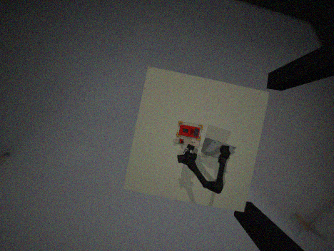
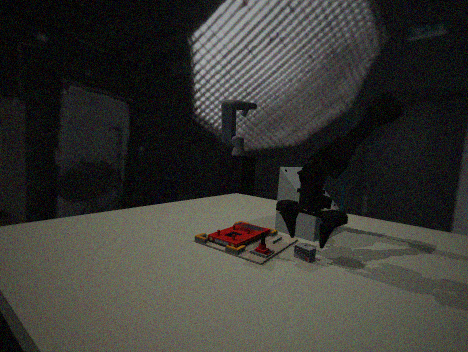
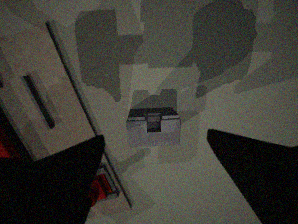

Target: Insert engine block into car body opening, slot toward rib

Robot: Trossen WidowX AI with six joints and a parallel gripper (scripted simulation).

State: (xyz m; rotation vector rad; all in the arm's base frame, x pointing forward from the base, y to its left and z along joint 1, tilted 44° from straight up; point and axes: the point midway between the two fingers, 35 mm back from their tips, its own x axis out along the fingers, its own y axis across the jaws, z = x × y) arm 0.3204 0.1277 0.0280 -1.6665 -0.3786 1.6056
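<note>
My gripper tip is now 20 mm above the engine block.
</note>
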